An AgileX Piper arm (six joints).
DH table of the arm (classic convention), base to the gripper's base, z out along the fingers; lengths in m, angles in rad. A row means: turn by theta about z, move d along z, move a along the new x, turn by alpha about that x. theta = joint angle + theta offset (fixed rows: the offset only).
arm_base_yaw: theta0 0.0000, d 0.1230, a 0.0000, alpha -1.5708
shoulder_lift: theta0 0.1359, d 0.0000, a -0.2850, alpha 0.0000
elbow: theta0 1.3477, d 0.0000, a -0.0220, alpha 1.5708
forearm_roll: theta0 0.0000, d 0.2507, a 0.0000, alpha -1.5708
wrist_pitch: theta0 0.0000, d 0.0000, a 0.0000, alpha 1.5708
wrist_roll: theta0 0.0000, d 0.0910, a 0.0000, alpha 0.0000
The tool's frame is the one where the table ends.
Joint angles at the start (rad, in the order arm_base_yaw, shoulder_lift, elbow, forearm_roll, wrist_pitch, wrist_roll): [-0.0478 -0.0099 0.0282 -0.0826 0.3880 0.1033]
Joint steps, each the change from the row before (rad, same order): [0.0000 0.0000 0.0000 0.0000 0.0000 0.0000]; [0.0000 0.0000 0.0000 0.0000 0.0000 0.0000]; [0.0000 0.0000 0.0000 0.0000 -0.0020 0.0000]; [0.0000 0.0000 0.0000 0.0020 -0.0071 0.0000]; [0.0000 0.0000 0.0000 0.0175 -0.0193 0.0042]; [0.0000 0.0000 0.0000 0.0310 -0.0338 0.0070]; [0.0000 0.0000 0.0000 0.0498 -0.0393 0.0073]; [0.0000 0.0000 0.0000 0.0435 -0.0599 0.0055]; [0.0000 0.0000 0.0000 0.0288 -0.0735 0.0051]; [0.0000 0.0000 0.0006 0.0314 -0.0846 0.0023]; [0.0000 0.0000 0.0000 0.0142 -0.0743 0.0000]
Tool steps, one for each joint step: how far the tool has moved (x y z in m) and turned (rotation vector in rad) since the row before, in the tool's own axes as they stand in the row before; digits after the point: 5 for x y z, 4 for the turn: [0.00000 0.00000 0.00000 0.0000 0.0000 0.0000]; [0.00000 0.00000 0.00000 0.0000 0.0000 0.0000]; [-0.00018 0.00002 0.00000 -0.0002 -0.0020 0.0000]; [-0.00064 0.00013 0.00000 -0.0015 -0.0070 0.0019]; [-0.00169 0.00074 -0.00002 -0.0083 -0.0185 0.0205]; [-0.00297 0.00123 -0.00006 -0.0141 -0.0324 0.0362]; [-0.00344 0.00168 -0.00008 -0.0195 -0.0372 0.0548]; [-0.00532 0.00155 -0.00017 -0.0184 -0.0581 0.0476]; [-0.00658 0.00125 -0.00025 -0.0149 -0.0722 0.0334]; [-0.00740 0.00116 -0.00029 -0.0146 -0.0828 0.0335]; [-0.00669 0.00090 -0.00025 -0.0104 -0.0736 0.0142]
